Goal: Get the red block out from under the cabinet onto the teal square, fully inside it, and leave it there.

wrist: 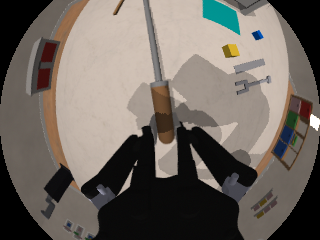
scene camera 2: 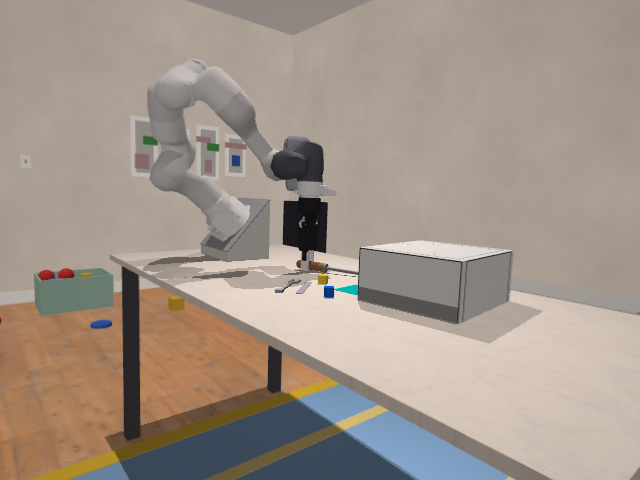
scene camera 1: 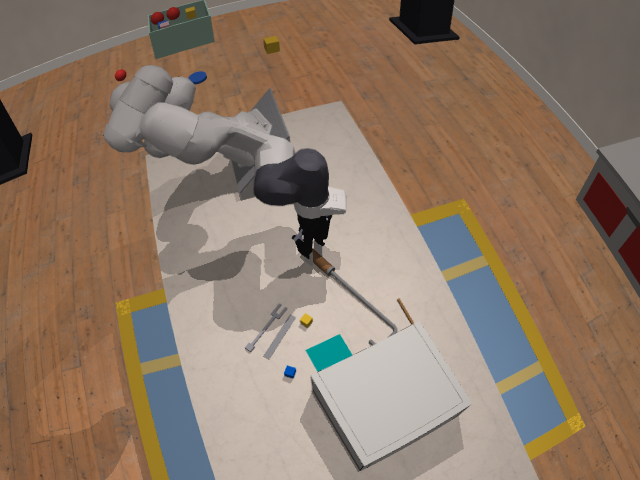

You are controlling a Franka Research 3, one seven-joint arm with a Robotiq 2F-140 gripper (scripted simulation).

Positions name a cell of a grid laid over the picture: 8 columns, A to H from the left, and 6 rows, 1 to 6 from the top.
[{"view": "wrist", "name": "gripper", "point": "E4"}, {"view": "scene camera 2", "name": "gripper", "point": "D4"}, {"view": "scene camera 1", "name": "gripper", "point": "D4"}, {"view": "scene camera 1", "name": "teal square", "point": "E5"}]
